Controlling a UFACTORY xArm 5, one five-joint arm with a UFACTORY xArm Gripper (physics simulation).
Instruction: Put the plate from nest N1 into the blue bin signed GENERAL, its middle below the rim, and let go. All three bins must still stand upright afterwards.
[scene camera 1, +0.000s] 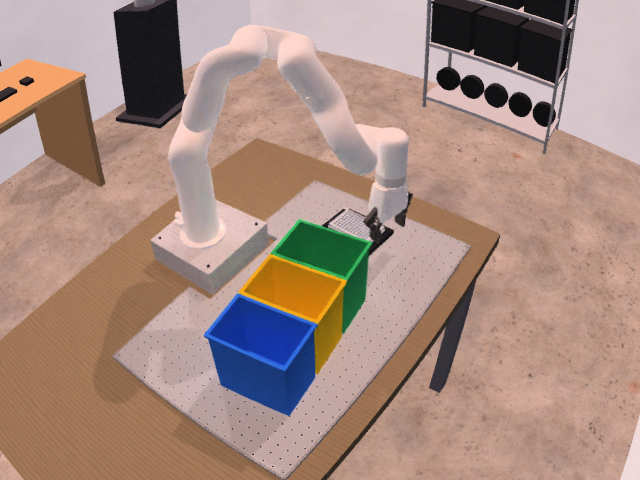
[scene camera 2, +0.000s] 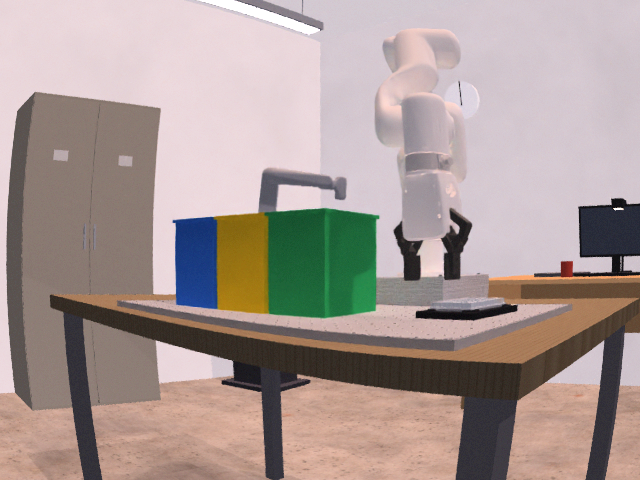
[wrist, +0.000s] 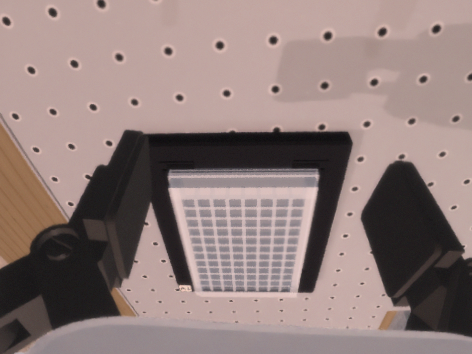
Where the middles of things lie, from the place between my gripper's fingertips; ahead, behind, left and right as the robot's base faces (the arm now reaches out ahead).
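My gripper's 4 cm above the gridded plate (scene camera 2: 470, 303), 4 cm to the right of it and 10 cm past it. There's a black nest (scene camera 2: 445, 315) that sits 6 cm below my hand, 10 cm behind it and 4 cm to the left of it. The green bin (scene camera 2: 321, 262) is 24 cm to the right of my hand, 8 cm behind it and 3 cm above it, while the yellow bin (scene camera 1: 315, 296) is 37 cm to the right of my hand, 8 cm behind it and 3 cm above it. Going by their middles, that yellow bin is the farthest from my gripper of the things named here.
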